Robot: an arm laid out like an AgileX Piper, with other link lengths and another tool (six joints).
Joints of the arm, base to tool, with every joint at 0 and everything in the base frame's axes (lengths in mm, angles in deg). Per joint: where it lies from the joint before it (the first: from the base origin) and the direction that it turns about. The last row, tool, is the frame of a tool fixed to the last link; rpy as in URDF.
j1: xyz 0.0 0.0 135.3 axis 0 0 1
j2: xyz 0.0 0.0 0.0 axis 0 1 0
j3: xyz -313.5 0.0 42.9 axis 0 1 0
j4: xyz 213.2 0.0 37.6 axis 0.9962 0 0.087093
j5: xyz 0.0 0.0 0.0 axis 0 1 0
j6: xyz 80.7 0.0 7.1 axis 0.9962 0 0.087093
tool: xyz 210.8 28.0 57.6 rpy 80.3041 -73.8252 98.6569
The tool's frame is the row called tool.
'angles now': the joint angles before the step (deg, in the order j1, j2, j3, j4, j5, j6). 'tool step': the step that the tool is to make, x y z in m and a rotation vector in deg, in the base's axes. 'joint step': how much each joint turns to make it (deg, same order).
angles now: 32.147, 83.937, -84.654, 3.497, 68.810, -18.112
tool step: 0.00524, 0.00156, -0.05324, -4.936, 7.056, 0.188
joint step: 0.000, 7.457, 0.001, -0.366, 1.152, -0.146
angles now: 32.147, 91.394, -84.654, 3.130, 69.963, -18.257
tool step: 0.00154, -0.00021, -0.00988, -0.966, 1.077, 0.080
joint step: 0.000, 1.429, 0.001, -0.223, 0.000, -0.074
